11 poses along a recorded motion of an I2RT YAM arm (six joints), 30 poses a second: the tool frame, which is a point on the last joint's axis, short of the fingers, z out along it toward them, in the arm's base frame.
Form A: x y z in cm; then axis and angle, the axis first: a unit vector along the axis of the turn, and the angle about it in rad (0 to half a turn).
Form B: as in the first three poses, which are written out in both.
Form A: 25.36, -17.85, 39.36, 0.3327, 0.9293, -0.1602, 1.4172
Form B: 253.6, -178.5, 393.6, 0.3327, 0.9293, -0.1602, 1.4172
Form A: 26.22, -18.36, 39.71, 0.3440, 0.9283, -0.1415, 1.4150
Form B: 262.2, -183.6, 397.1, 0.3440, 0.9283, -0.1415, 1.4150
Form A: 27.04, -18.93, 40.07, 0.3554, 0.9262, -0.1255, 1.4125
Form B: 270.4, -189.3, 400.7, 0.3554, 0.9262, -0.1255, 1.4125
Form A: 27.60, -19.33, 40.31, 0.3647, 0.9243, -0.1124, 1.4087
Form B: 276.0, -193.3, 403.1, 0.3647, 0.9243, -0.1124, 1.4087
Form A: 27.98, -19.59, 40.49, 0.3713, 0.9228, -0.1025, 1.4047
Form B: 279.8, -195.9, 404.9, 0.3713, 0.9228, -0.1025, 1.4047
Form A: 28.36, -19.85, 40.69, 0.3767, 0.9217, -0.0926, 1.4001
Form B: 283.6, -198.5, 406.9, 0.3767, 0.9217, -0.0926, 1.4001
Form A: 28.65, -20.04, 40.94, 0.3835, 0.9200, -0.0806, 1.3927
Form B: 286.5, -200.4, 409.4, 0.3835, 0.9200, -0.0806, 1.3927
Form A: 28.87, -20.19, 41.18, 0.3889, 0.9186, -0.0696, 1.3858
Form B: 288.7, -201.9, 411.8, 0.3889, 0.9186, -0.0696, 1.3858
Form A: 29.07, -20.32, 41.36, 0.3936, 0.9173, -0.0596, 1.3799
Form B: 290.7, -203.2, 413.6, 0.3936, 0.9173, -0.0596, 1.3799
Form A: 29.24, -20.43, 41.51, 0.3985, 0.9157, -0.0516, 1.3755
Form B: 292.4, -204.3, 415.1, 0.3985, 0.9157, -0.0516, 1.3755
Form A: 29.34, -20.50, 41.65, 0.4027, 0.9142, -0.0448, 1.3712
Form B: 293.4, -205.0, 416.5, 0.4027, 0.9142, -0.0448, 1.3712
